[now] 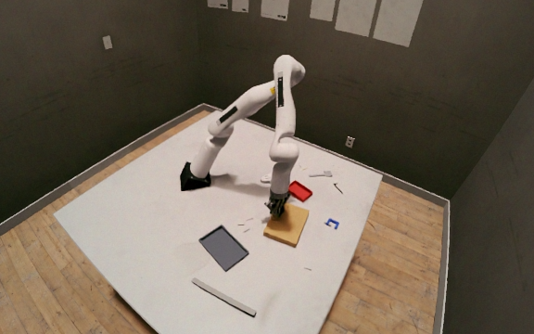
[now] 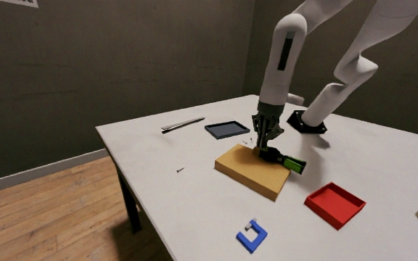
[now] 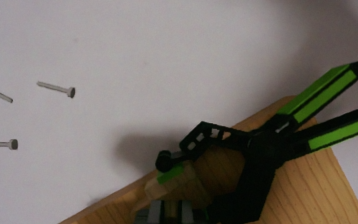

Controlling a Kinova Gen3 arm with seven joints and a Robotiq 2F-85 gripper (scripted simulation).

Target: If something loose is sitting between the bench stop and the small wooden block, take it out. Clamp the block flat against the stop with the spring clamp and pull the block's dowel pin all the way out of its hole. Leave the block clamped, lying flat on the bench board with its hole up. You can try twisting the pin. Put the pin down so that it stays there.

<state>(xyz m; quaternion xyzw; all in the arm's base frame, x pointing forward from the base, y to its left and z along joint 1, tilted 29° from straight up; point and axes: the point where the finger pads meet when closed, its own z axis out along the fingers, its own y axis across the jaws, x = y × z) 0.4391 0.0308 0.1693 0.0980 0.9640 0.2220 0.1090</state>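
The dowel pin lies 2 cm below my hand. The rest, counted from my hand: grey tray (5 cm behind, 26 cm to the right, 7 cm below); then red tray (4 cm behind, 22 cm to the left, 7 cm below); then small wooden block (4 cm below).
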